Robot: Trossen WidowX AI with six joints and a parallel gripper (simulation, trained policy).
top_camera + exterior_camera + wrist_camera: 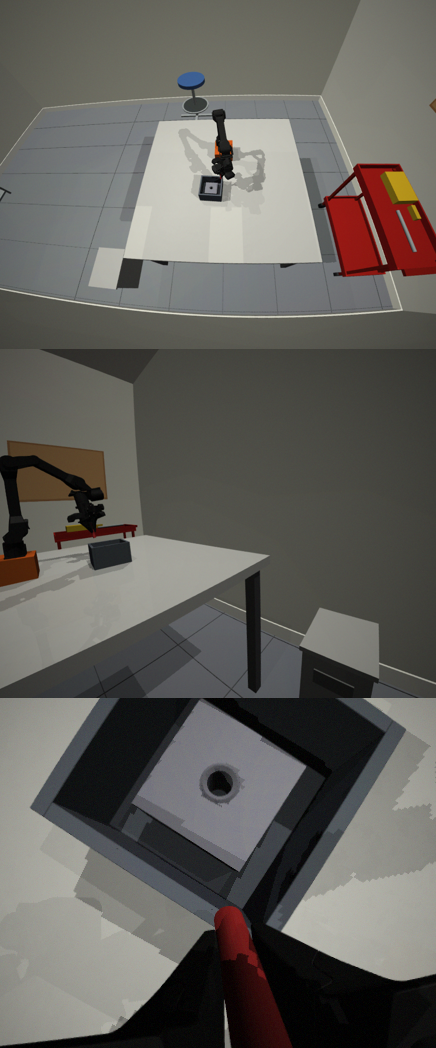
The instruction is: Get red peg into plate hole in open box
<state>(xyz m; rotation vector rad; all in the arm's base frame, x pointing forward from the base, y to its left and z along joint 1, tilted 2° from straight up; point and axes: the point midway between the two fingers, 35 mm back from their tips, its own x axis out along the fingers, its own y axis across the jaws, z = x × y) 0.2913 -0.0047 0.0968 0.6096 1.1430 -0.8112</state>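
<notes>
My gripper tip is now 10 cm above the light grey plate, 7 cm to the left of it and 4 cm short of it. The rest, counted from my gripper tip: red peg 1 cm to the left, 1 cm above; dark grey box 12 cm below, 7 cm to the right, 4 cm ahead.
</notes>
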